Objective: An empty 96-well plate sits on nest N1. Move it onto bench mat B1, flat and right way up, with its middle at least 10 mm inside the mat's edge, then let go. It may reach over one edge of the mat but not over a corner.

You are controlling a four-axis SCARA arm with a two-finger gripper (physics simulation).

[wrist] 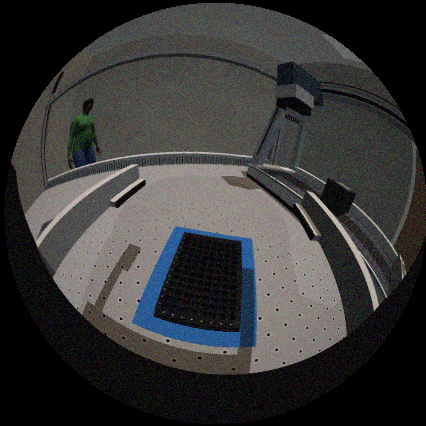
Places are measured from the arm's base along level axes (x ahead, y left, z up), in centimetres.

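Pixels of known places: gripper, fingertip midpoint: [219, 182].
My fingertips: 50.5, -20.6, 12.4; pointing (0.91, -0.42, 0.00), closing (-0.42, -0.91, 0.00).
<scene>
Ahead of a thing's pixels: the offset from my fingertips to its top centre, as dx, dy, dz. "spot": to the spot under its first point. Level surfaces: height alone.
The black 96-well plate @[-2.3, +1.1, -9.4] [202, 280] lies flat on the blue bench mat @[dz -10.9] [152, 295], wells up. Blue mat shows on all four sides of it, widest at the left and near sides and narrow at the far side. My gripper [219, 182] is open, one finger at the left and one at the right, with wide space between the pads. It is above the plate, apart from it, and holds nothing. Nest N1 cannot be made out in the wrist view.
A pale bench @[dz -11.1] [200, 200] with rows of small holes surrounds the mat. A grey column with a dark blue head @[spot: +18.6, -26.4, +23.7] [295, 90] stands at the back right. A dark box @[spot: +0.7, -30.9, -1.9] [338, 197] is at the right. A person in green [83, 132] stands beyond the bench at the back left.
</scene>
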